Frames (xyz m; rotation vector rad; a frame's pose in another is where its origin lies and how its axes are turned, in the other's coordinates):
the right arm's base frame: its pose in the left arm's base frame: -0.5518 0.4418 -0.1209 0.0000 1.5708 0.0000
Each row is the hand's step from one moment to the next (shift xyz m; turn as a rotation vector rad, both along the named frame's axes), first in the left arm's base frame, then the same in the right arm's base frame.
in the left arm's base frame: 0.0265 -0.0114 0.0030 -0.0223 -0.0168 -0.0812
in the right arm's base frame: -0.0030 -0.0114 0.0265 0.0812 -0.0168 -0.0223
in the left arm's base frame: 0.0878 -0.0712 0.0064 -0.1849 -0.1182 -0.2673
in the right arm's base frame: -0.0064 -0.0712 0.0878 0.2673 -0.1182 -0.1849
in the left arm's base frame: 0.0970 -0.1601 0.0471 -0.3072 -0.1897 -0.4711
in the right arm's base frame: -0.0471 -0.1601 0.0970 0.4711 -0.1897 -0.3072
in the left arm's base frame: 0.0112 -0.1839 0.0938 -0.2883 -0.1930 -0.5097
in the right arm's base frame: -0.0938 -0.1839 0.0112 0.5097 -0.1930 -0.2883
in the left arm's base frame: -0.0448 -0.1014 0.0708 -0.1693 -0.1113 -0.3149
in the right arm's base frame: -0.0708 -0.1014 -0.0448 0.3149 -0.1113 -0.1693
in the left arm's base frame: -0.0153 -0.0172 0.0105 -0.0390 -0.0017 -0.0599
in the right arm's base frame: -0.0105 -0.0172 -0.0153 0.0599 -0.0017 -0.0390
